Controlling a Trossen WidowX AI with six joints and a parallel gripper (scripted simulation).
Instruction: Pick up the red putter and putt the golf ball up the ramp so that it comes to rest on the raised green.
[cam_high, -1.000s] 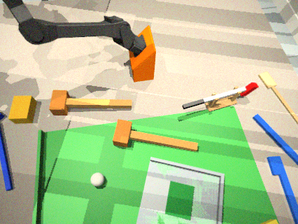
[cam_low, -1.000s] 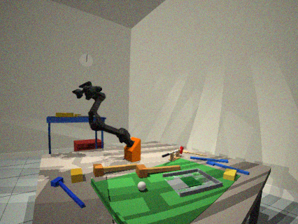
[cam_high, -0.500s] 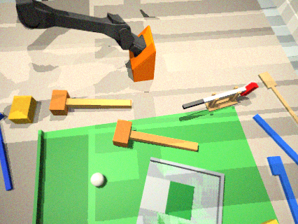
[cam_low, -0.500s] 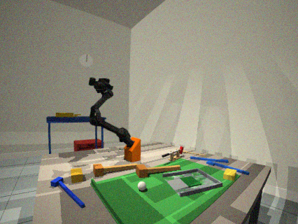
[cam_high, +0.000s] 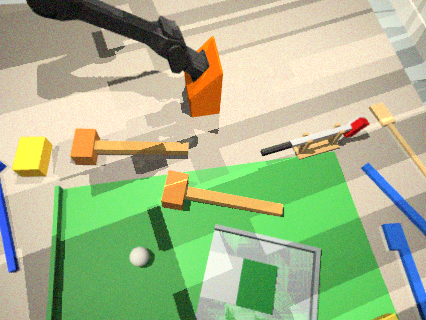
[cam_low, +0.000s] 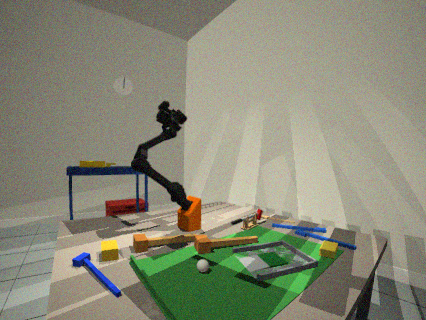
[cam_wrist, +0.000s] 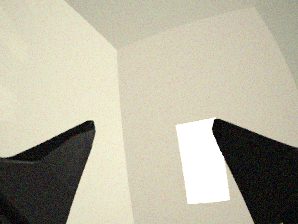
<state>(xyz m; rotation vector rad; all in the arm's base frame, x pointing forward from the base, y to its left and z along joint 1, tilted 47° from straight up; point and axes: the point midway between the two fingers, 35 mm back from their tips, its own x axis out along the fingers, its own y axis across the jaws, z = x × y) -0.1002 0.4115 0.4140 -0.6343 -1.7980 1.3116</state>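
My gripper tip is 40 cm short of the red putter, 26 cm to the right of it and 67 cm above it. From my gripper tip the other things lie so: tan paddle 41 cm ahead, 51 cm to the left, 72 cm below; then white golf ball 58 cm ahead, 23 cm to the right, 70 cm below; then yellow block 27 cm ahead, 45 cm to the right, 70 cm below.
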